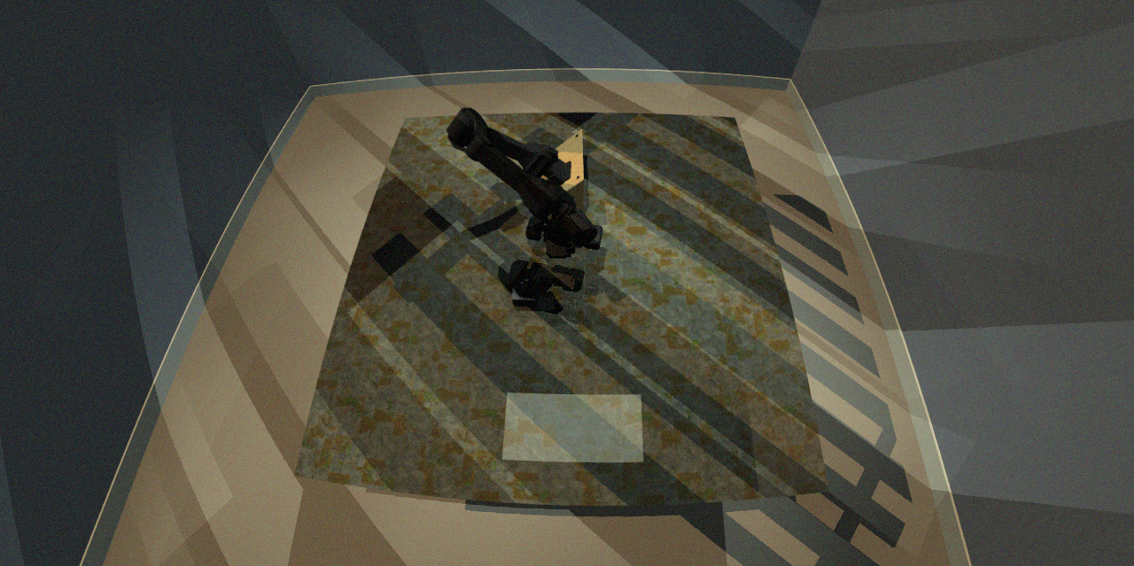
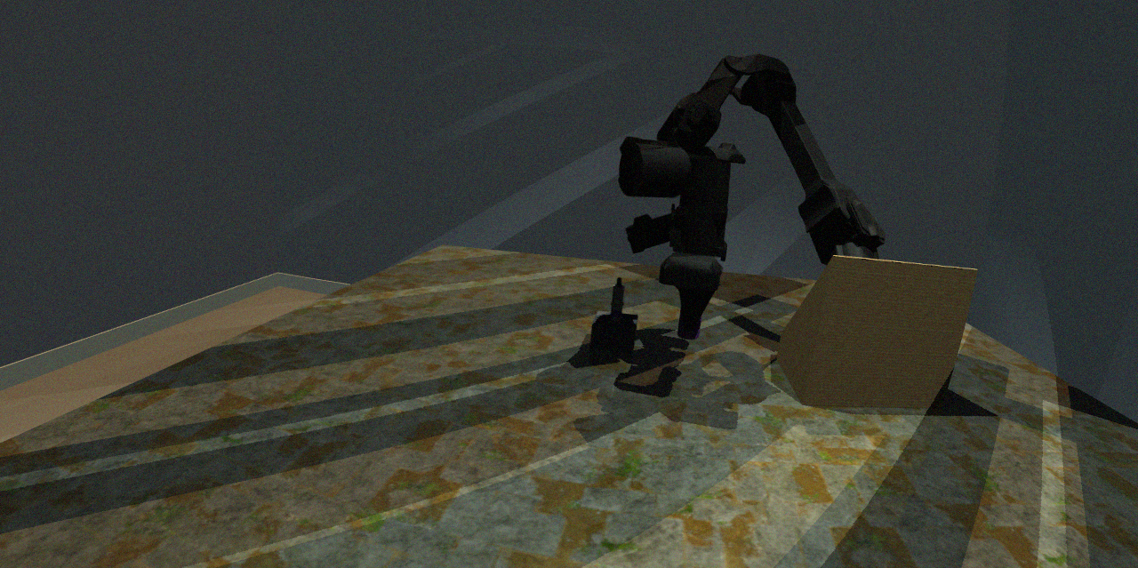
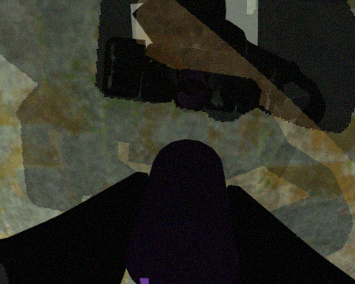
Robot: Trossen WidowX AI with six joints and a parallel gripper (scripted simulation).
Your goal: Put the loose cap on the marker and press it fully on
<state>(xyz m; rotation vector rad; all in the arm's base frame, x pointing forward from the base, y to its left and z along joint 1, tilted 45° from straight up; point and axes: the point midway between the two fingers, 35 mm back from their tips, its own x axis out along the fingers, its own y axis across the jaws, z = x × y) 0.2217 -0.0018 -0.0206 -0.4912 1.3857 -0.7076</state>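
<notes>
Now: the grey holder block 100 mm ahead of my gripper tip, 100 mm to the right of it and 60 mm below it. Round my gripper tip: purple cap (10 mm above).
</notes>
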